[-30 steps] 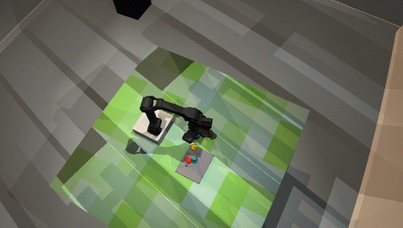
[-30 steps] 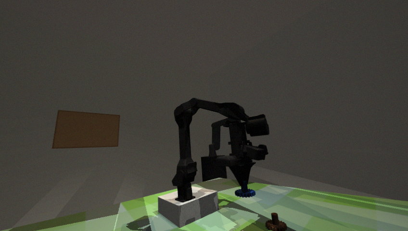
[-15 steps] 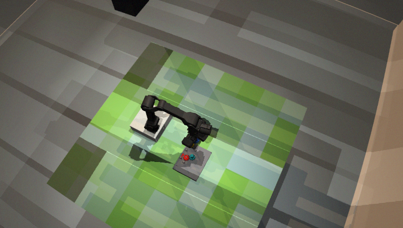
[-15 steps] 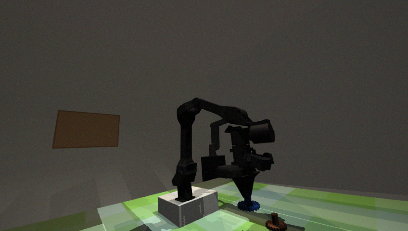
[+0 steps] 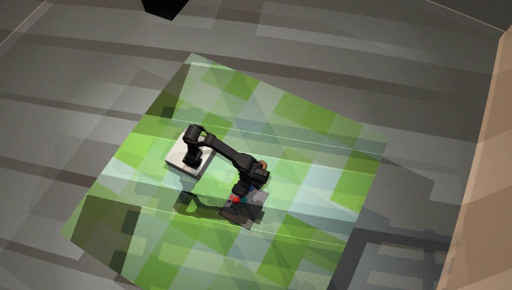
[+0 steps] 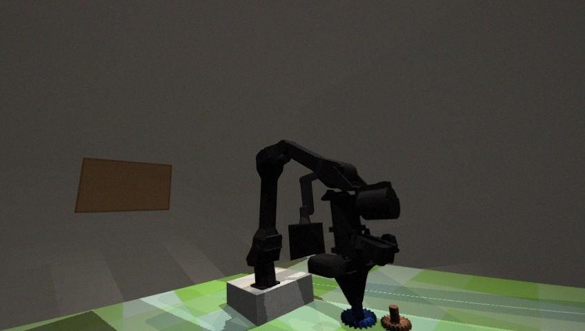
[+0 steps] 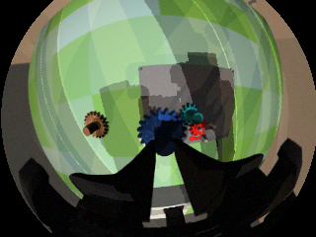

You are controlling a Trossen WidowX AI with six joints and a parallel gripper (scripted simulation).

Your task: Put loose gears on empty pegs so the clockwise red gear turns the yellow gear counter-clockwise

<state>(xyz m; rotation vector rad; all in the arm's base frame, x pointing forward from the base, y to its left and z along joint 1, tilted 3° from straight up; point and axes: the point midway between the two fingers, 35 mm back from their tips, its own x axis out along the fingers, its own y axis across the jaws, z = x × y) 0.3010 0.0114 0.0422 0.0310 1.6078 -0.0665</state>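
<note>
Right now the teal gear is 7 cm below my gripper tip and 6 cm to the right of it. Round my gripper tip: red gear: 8 cm to the right, 8 cm below, 3 cm behind; then blue gear: 1 cm below; then curved white arrow: 8 cm below, 5 cm behind, 4 cm to the left.
</note>
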